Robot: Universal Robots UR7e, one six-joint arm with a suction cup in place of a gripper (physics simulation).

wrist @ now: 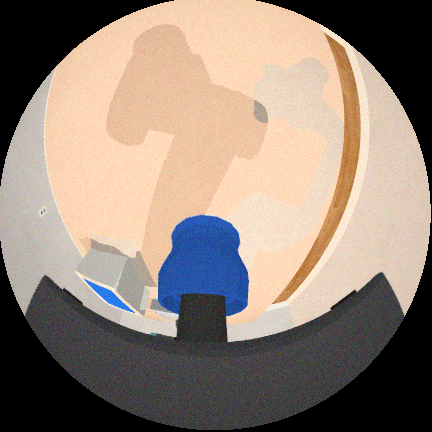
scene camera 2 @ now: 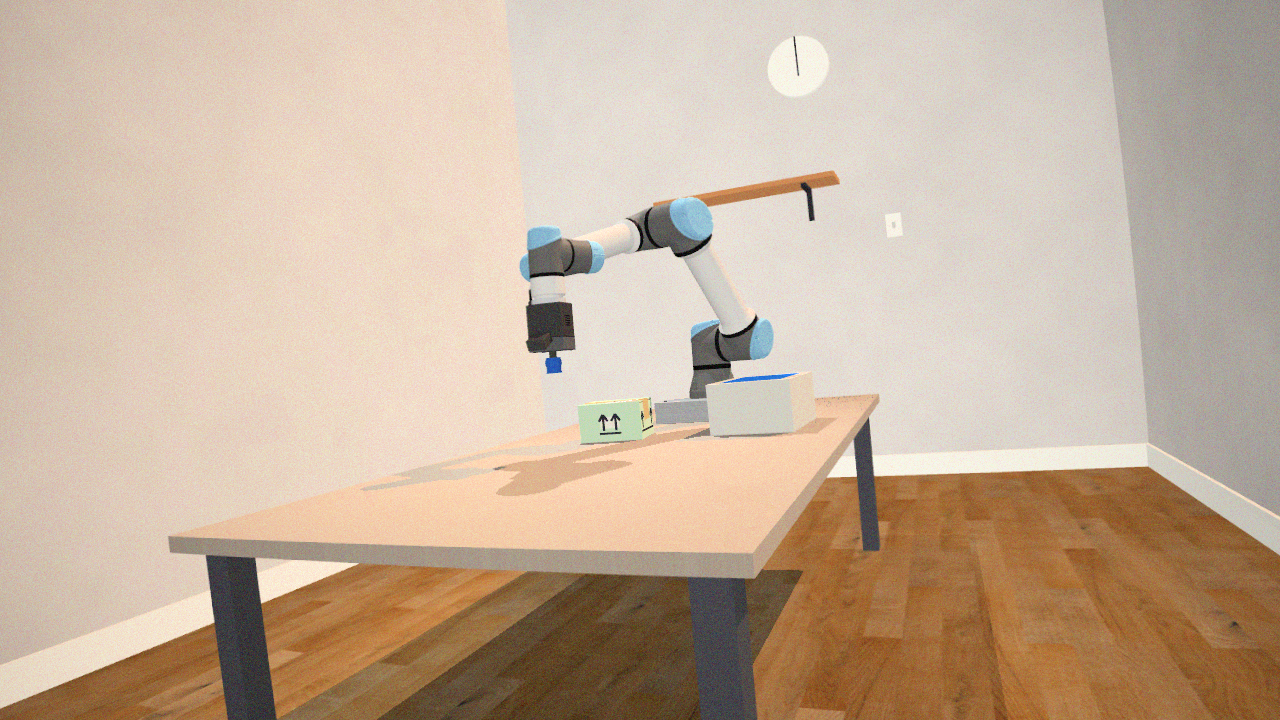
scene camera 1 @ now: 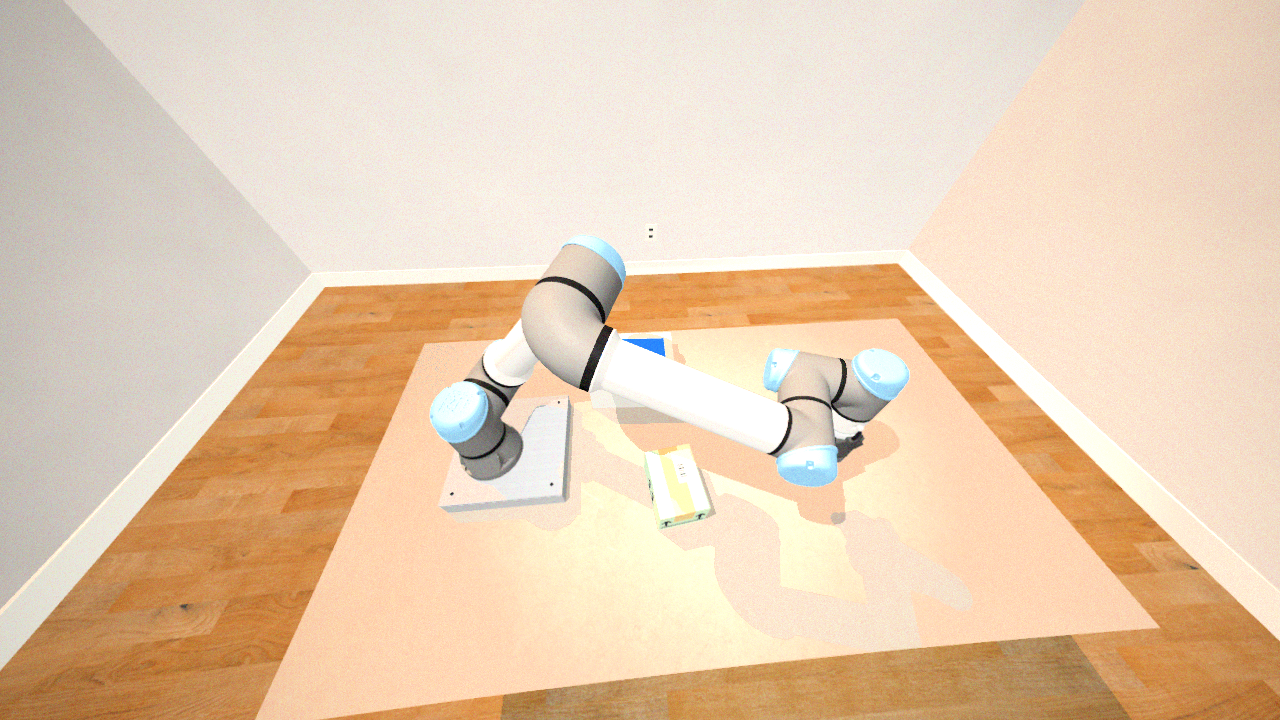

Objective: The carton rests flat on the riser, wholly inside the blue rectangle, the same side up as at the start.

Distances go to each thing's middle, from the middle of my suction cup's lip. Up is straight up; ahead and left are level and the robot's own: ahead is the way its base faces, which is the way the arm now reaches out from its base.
Now: suction cup 28 cm past the carton point(scene camera 1: 678, 497), 15 cm above it and 2 cm to the right of it. Also, from my suction cup: white riser point(scene camera 2: 778, 403) 39 cm to the left, 34 cm behind, 14 cm below.
